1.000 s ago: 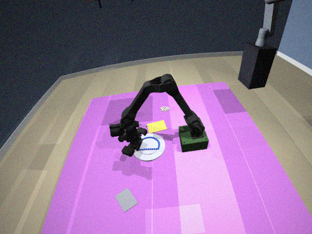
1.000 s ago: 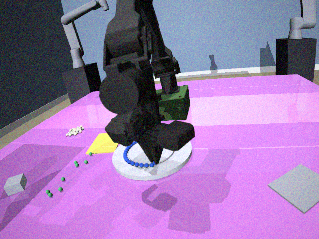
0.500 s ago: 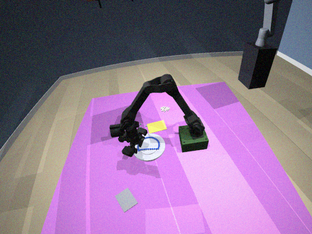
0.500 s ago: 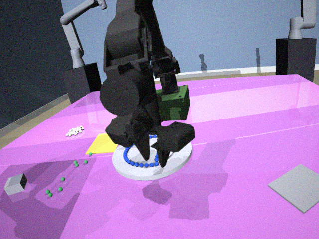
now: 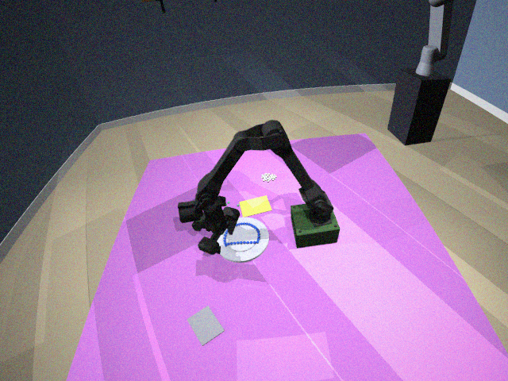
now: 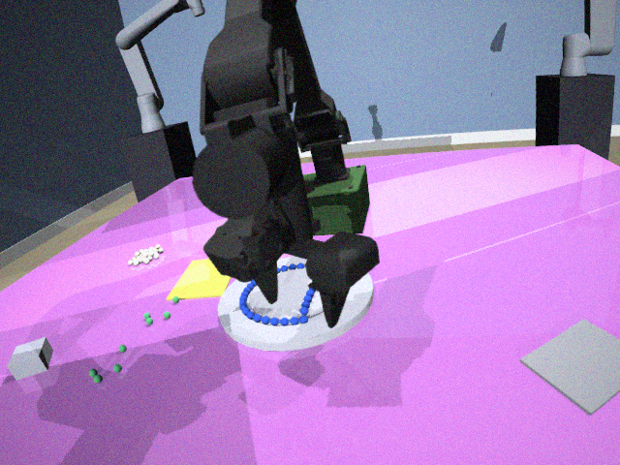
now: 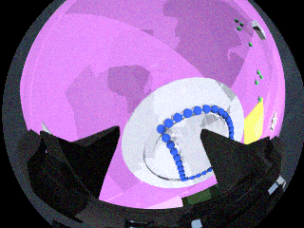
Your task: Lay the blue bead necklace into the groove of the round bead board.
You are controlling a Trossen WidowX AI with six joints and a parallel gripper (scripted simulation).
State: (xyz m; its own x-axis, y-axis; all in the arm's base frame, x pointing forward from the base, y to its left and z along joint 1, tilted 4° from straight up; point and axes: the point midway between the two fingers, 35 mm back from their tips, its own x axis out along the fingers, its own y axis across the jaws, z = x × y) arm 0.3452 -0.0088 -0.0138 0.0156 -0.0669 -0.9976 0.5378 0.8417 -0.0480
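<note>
My gripper tip is 60 mm past the round white bead board, 20 mm to the left of it and 10 mm above it. From my gripper tip the other things lie so: yellow sheet: 180 mm to the right, 130 mm behind, 20 mm below; then grey tile: 280 mm to the left, 80 mm ahead, 20 mm below; then cube: 350 mm to the right, 90 mm ahead, 10 mm below.
</note>
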